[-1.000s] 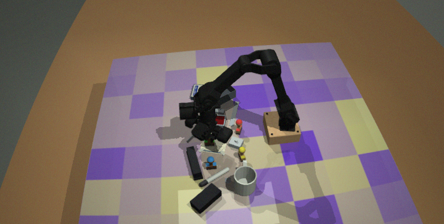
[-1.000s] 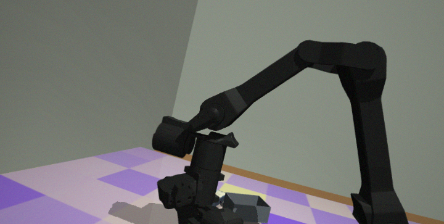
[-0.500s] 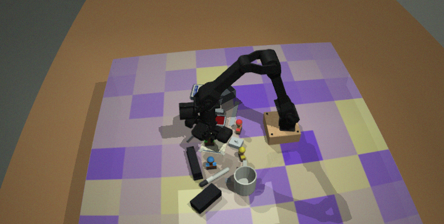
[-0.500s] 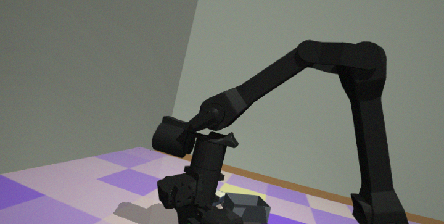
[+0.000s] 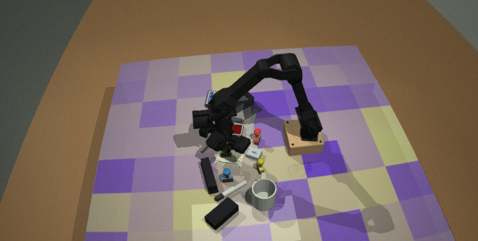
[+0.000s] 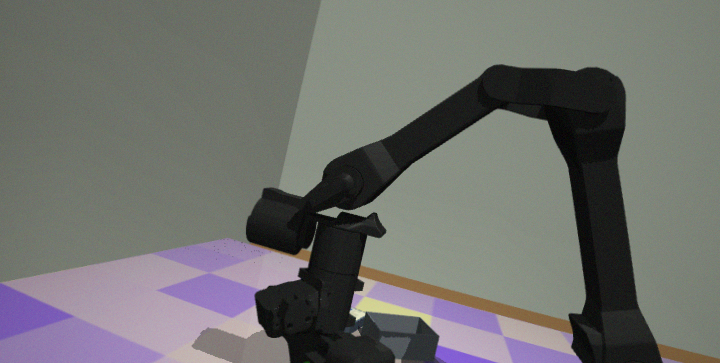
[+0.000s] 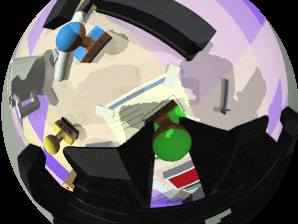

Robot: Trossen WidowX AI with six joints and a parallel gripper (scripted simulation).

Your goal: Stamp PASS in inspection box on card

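Now: gripper tip 30 mm above the white card, 20 mm past it and 10 mm to the right of it. Also, from my gripper tip: blue-knobbed stamp 110 mm to the left, 20 mm behind; then small grey block 110 mm behind, 10 mm to the right, 10 mm below; then green-knobbed stamp right at my gripper tip.
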